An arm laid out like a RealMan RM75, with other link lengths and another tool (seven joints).
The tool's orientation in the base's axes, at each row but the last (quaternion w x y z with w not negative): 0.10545, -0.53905, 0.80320, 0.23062; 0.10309, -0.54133, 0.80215, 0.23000; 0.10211, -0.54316, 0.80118, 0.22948; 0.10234, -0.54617, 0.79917, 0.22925; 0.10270, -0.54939, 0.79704, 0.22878; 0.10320, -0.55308, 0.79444, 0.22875; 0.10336, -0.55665, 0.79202, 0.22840; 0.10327, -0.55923, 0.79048, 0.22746; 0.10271, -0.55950, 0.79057, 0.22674; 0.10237, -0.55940, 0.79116, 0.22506; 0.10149, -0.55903, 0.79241, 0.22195; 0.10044, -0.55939, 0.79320, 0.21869
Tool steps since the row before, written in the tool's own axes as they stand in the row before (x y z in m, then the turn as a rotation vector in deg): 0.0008, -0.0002, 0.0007, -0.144, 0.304, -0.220; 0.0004, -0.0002, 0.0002, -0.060, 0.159, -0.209; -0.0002, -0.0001, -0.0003, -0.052, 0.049, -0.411; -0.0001, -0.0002, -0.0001, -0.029, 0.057, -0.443; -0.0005, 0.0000, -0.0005, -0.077, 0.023, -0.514; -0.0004, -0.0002, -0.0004, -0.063, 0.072, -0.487; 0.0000, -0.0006, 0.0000, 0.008, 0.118, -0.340; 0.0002, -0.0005, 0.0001, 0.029, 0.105, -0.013; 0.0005, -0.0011, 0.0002, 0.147, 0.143, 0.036; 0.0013, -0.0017, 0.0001, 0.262, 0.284, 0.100; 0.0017, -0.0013, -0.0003, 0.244, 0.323, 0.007; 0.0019, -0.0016, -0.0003, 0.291, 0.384, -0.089
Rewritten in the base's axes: -0.0002, -0.0004, -0.0010, -0.203, 0.106, 0.330; 0.0000, -0.0003, -0.0004, -0.105, -0.002, 0.248; 0.0002, 0.0000, 0.0003, 0.011, -0.139, 0.393; 0.0002, 0.0000, 0.0001, -0.003, -0.171, 0.414; 0.0002, 0.0002, 0.0006, 0.053, -0.175, 0.487; 0.0004, 0.0001, 0.0005, 0.000, -0.160, 0.470; 0.0006, -0.0002, -0.0001, -0.082, -0.136, 0.323; 0.0004, -0.0003, -0.0003, -0.107, -0.002, 0.025; 0.0008, -0.0006, -0.0007, -0.188, -0.067, -0.058; 0.0011, -0.0015, -0.0010, -0.366, -0.095, -0.128; 0.0006, -0.0019, -0.0007, -0.388, -0.113, -0.029; 0.0008, -0.0022, -0.0009, -0.453, -0.179, 0.051
